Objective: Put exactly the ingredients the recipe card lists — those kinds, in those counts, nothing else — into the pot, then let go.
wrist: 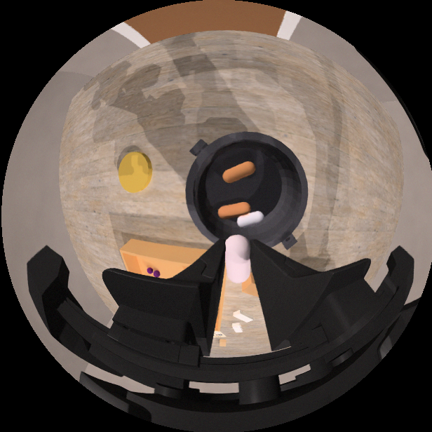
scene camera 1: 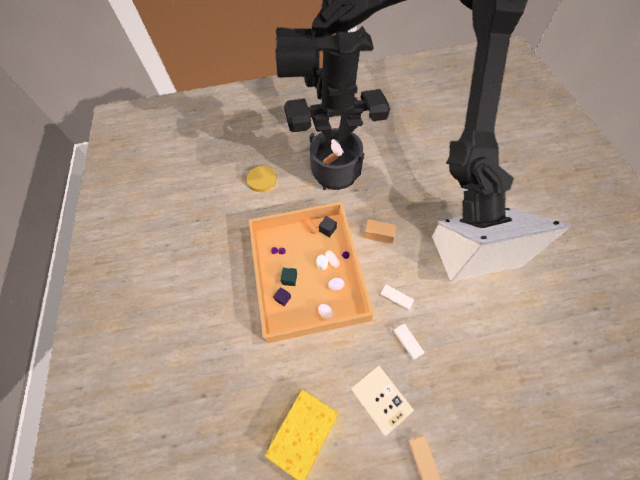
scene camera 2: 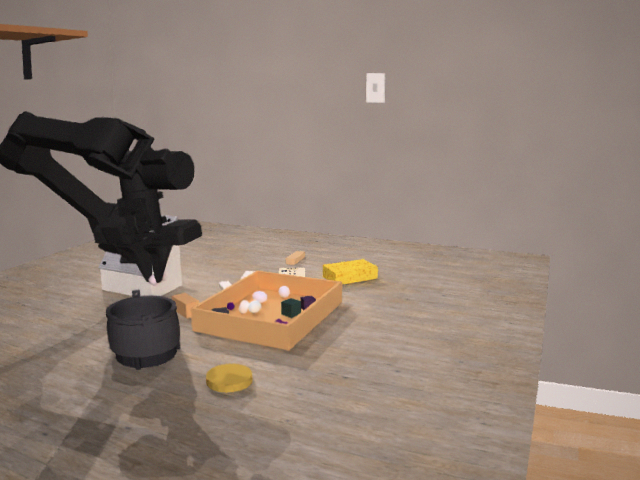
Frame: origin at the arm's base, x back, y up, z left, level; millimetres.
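Where they show: gripper, between the fingertips: (scene camera 1: 334, 144) (scene camera 2: 154, 281); arm's base, origin of its link: (scene camera 1: 485, 220).
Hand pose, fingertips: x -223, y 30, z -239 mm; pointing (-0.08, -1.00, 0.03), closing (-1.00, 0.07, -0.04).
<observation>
Each offset is from my fingertips to the top centre of the thing.
My gripper (scene camera 1: 336, 135) (scene camera 2: 154, 279) (wrist: 236, 244) is shut on a pale pink capsule {dz +12, dx +1, dy +12 mm} (scene camera 1: 337, 148) (wrist: 238, 267), held above the near side of the dark pot {dz -26, dx +12, dy -29 mm} (scene camera 1: 338, 174) (scene camera 2: 143, 331) (wrist: 297, 200). Inside the pot lie two orange capsules (wrist: 239, 172) (wrist: 234, 210) and a small white capsule (wrist: 250, 219). The orange tray {dz +207, dx -117, dy -78 mm} (scene camera 1: 305, 321) (scene camera 2: 242, 333) holds a black cube {dz +125, dx -51, dy -90 mm} (scene camera 1: 327, 226), a green cube {dz +215, dx -157, dy -90 mm} (scene camera 1: 288, 276), a purple cube {dz +251, dx -178, dy -94 mm} (scene camera 1: 282, 296), an orange capsule {dz +110, dx -85, dy -101 mm} (scene camera 1: 310, 225), small purple balls {dz +151, dx -158, dy -102 mm} (scene camera 1: 281, 251) and several whitish ovals {dz +255, dx -70, dy -94 mm} (scene camera 1: 336, 284). The recipe card {dz +471, dx -53, dy -122 mm} (scene camera 1: 368, 388) has tiny symbols, hard to read.
A yellow disc {dz -56, dx -165, dy -111 mm} (scene camera 1: 261, 178) (scene camera 2: 229, 377) (wrist: 135, 172) lies beside the pot. An orange block {dz +166, dx +52, dy -94 mm} (scene camera 1: 379, 230) and two white blocks {dz +309, dx +36, dy -111 mm} (scene camera 1: 397, 297) {dz +393, dx +26, dy -111 mm} (scene camera 1: 408, 341) lie beside the tray. A yellow sponge {dz +485, dx -195, dy -94 mm} (scene camera 1: 302, 435) (scene camera 2: 350, 271) and a tan block {dz +577, dx -20, dy -108 mm} (scene camera 1: 424, 458) are farther off.
</observation>
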